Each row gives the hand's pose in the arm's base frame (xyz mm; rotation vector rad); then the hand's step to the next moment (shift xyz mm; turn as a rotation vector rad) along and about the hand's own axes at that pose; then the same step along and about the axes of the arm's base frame.
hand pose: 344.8 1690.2 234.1 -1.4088 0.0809 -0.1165
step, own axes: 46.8 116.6 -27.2 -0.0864 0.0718 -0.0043
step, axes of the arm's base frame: 46.9 -14.4 -118.8 -0.0838 0.0182 -0.0727
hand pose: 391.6 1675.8 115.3 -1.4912 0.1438 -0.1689
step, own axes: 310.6 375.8 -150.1 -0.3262 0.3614 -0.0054
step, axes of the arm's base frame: 283.2 -181.9 -383.3 -0.3122 0.0859 -0.3636
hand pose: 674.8 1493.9 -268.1 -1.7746 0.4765 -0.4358
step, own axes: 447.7 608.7 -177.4 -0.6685 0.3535 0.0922
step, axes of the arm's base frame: 230.0 -521.5 -526.8 -0.5501 0.3490 -0.3949
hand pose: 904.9 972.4 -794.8 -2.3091 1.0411 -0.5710
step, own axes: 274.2 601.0 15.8 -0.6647 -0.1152 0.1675
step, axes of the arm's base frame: -152.2 -542.6 -345.0 -0.2482 0.6295 -0.1592
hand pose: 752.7 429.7 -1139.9 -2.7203 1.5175 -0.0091
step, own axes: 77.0 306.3 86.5 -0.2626 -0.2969 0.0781
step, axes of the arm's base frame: -218.5 -224.6 -95.1 0.1160 0.3809 -0.0683
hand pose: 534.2 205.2 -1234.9 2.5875 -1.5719 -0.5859
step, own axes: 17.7 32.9 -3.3 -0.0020 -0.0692 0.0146
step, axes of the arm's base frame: -19.4 -31.6 5.9 0.0525 0.0370 -0.0297
